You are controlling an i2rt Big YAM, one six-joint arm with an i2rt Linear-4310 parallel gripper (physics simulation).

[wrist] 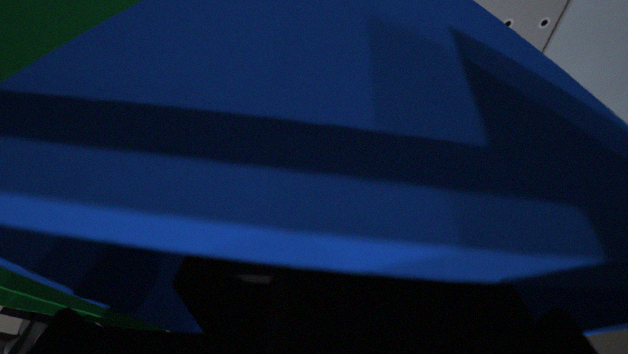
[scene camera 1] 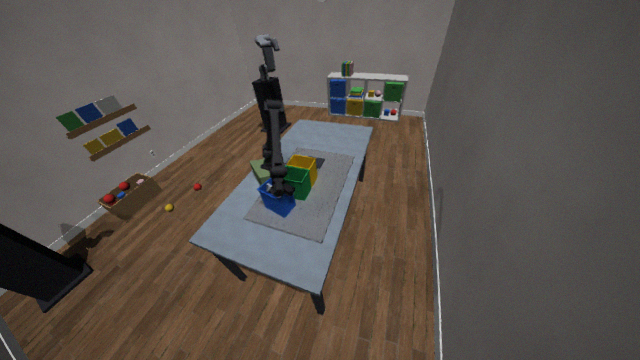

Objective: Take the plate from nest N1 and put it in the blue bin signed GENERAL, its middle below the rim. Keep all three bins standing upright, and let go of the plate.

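Places are measured from the arm's base along level axes (x left, y back, z up), in metres.
Where they show: arm's base, link origin: [scene camera 1: 269,166].
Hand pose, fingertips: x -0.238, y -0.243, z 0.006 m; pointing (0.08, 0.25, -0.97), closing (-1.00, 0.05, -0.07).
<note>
Things, the pixels of their top centre, and the offset from my fingertips. Level surfaces: height alone.
- blue bin, top centre: [wrist: 309,342] [scene camera 1: 274,187] dx -0.004, dy +0.007, dz +0.075 m
- green bin, top centre: [scene camera 1: 293,173] dx +0.152, dy -0.035, dz +0.075 m
- yellow bin, top centre: [scene camera 1: 301,161] dx +0.284, dy -0.023, dz +0.075 m
- grey mat, surface height: dz -0.105 m
- blue-grey table, surface height: dz -0.118 m
The blue bin [scene camera 1: 278,203] [wrist: 225,65] stands on the grey mat at the near end of the bin row; a slight tilt cannot be ruled out. Its sign is not readable. My gripper [scene camera 1: 282,190] is low over the bin's opening, with its fingers hidden by the bin in the wrist view. It is shut on the plate, though the plate itself is hidden by the bin wall and the dark gripper body. A small pale part shows at the bin's left side in the scene view. Nest N1 cannot be made out.
The green bin [scene camera 1: 299,188] [wrist: 45,30] stands close beside the blue bin, with the yellow bin [scene camera 1: 312,172] behind it. The grey mat [scene camera 1: 315,220] lies under them on the blue-grey table [scene camera 1: 270,260]. An olive-green block [scene camera 1: 258,170] is left of the arm.
</note>
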